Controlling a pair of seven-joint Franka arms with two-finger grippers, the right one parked.
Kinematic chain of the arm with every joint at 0, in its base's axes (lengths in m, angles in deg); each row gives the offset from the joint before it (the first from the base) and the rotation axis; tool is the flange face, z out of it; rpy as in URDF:
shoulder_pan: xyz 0 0 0.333 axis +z
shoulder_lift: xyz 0 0 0 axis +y
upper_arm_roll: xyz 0 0 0.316 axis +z
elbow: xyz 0.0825 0 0 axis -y
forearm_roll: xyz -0.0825 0 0.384 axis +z
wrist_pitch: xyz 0 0 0 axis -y
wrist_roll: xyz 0.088 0 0 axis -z
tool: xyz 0 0 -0.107 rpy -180 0 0
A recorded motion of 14 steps. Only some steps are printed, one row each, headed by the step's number.
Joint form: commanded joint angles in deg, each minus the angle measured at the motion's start. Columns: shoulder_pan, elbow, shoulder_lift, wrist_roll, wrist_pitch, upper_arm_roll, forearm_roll.
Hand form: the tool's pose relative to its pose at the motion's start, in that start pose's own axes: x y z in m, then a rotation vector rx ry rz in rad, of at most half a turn. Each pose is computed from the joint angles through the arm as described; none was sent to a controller.
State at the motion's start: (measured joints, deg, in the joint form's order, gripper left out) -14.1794 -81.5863 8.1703 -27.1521 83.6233 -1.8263 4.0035
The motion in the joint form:
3: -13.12 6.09 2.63 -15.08 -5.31 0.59 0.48
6: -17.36 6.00 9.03 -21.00 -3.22 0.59 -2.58
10: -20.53 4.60 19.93 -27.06 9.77 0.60 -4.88
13: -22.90 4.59 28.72 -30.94 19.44 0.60 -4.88
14: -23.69 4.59 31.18 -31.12 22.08 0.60 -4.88
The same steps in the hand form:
3: -0.0663 0.1072 -0.0219 0.0383 0.0057 -0.0525
6: -0.0717 0.1739 0.0382 0.0594 -0.0750 -0.0691
10: -0.0537 0.2539 0.1502 0.0312 -0.0902 -0.1201
13: -0.0499 0.3036 0.2408 0.0246 -0.0769 -0.1509
14: -0.0523 0.3166 0.2671 0.0231 -0.0738 -0.1416

